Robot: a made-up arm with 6 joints.
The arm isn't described. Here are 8 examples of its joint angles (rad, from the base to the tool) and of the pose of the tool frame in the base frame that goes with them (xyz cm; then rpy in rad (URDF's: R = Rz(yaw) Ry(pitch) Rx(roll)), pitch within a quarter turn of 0, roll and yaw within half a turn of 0).
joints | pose
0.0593 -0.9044 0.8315 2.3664 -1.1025 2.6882 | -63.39 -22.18 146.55 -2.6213 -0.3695 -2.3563
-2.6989 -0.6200 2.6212 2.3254 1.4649 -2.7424 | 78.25 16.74 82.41 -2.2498 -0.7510 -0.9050
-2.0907 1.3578 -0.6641 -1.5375 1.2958 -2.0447 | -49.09 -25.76 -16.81 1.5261 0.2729 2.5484
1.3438 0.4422 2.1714 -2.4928 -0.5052 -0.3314 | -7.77 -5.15 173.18 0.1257 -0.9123 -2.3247
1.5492 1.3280 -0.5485 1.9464 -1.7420 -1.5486 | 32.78 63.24 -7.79 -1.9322 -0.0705 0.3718
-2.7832 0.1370 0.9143 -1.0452 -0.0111 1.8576 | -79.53 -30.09 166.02 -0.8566 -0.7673 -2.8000
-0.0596 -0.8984 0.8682 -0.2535 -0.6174 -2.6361 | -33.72 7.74 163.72 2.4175 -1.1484 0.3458
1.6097 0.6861 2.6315 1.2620 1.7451 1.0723 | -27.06 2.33 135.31 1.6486 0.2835 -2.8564
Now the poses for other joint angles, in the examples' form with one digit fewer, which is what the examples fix.
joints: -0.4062 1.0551 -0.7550 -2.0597 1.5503 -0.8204
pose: 30.6 -43.9 1.2 0.553 -0.069 -2.457
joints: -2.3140 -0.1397 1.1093 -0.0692 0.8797 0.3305
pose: -5.1 -5.4 185.5 2.685 -1.025 0.962
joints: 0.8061 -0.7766 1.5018 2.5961 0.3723 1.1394
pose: -59.1 -57.6 144.7 -0.214 -1.127 -2.843
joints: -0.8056 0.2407 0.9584 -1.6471 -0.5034 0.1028
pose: 71.6 -47.9 163.8 1.062 -0.630 -0.143
